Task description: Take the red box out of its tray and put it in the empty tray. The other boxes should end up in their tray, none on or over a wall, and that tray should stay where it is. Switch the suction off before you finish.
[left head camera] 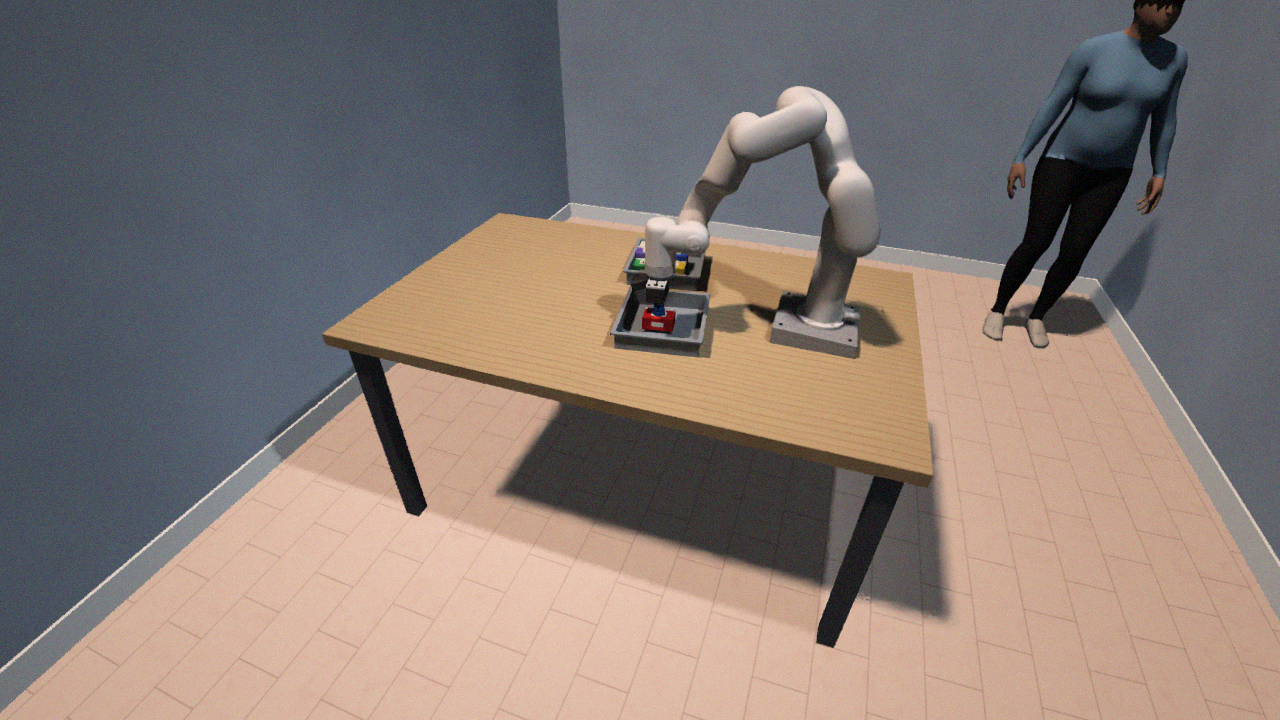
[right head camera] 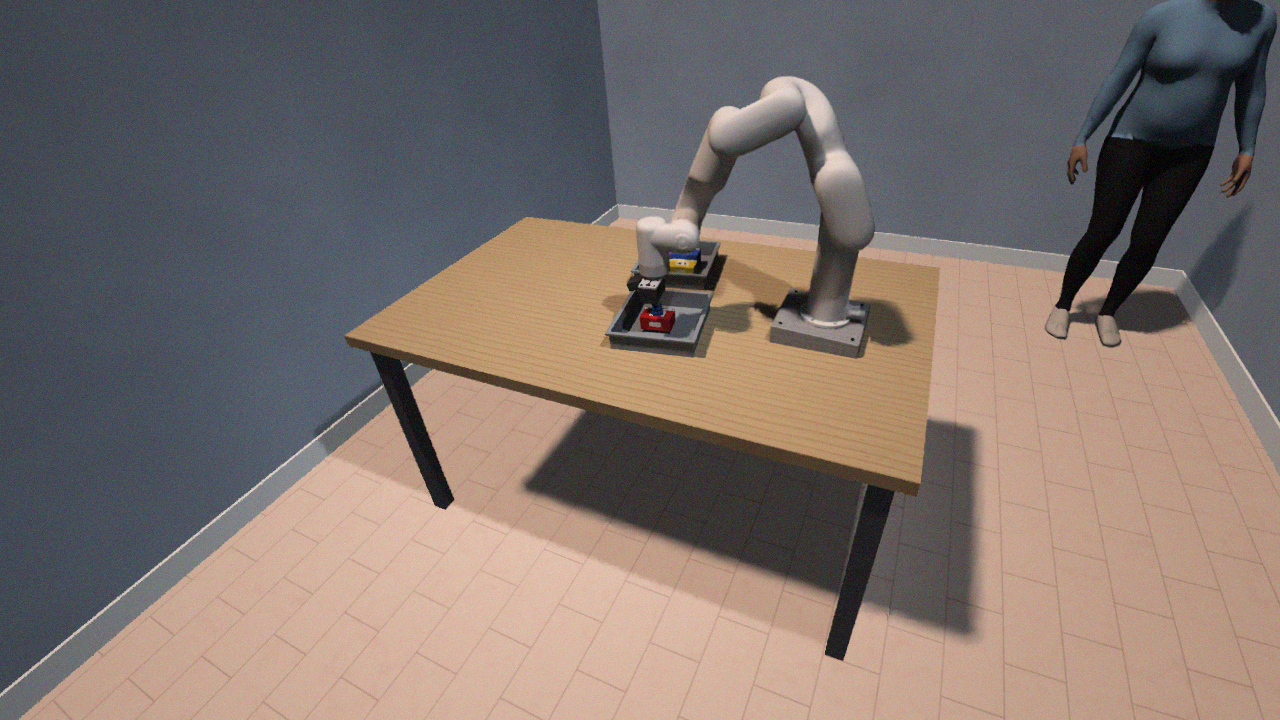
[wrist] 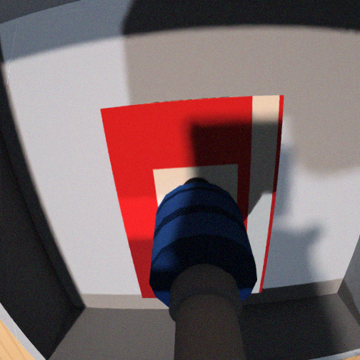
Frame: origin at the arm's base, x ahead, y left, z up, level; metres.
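Seen in the pictures: hand, its tool point: (left head camera: 658, 317) (right head camera: 657, 316); arm's base, origin of its link: (left head camera: 819, 317) (right head camera: 824, 315).
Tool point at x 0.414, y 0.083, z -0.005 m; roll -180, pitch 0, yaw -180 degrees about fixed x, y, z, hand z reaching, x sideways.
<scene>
Pixels of each thing's middle, then the offset from my tool point to it. Level surfaces: height alone.
- red box, middle of its body: (right head camera: 657, 319) (left head camera: 658, 319) dx +0.000, dy +0.000, dz -0.007 m
- far tray, middle of its body: (right head camera: 677, 263) (left head camera: 667, 263) dx +0.036, dy -0.339, dz -0.012 m
- green box, middle of its body: (left head camera: 646, 267) dx +0.096, dy -0.313, dz -0.018 m
- yellow box, middle of its body: (right head camera: 682, 268) (left head camera: 672, 269) dx +0.015, dy -0.315, dz -0.017 m
- blue box, middle of its body: (right head camera: 686, 258) (left head camera: 674, 259) dx +0.017, dy -0.369, dz -0.009 m
- wooden table, height of its surface: dz -0.037 m
My suction cup gripper (left head camera: 658, 310) (right head camera: 657, 309) (wrist: 202, 220), blue, points down onto the top of the red box (left head camera: 668, 320) (right head camera: 667, 320) (wrist: 150, 135) and holds it. The box is level, with a pale label, inside the walls of the near grey tray (left head camera: 657, 343) (right head camera: 656, 342) (wrist: 125, 335), left of its middle. I cannot tell if its underside touches the tray floor. The far tray (left head camera: 684, 280) (right head camera: 695, 279) holds the other boxes: a green box (left head camera: 638, 264), a yellow box (left head camera: 681, 266) (right head camera: 682, 265) and a blue box (left head camera: 682, 257) (right head camera: 689, 256) among them. The wrist partly hides it.
The arm's base (left head camera: 814, 335) (right head camera: 819, 335) stands on the wooden table (left head camera: 537, 340) (right head camera: 537, 340), right of the trays. The arm arches over from the base. A person (left head camera: 1109, 107) (right head camera: 1181, 89) stands behind the table at the right.
</scene>
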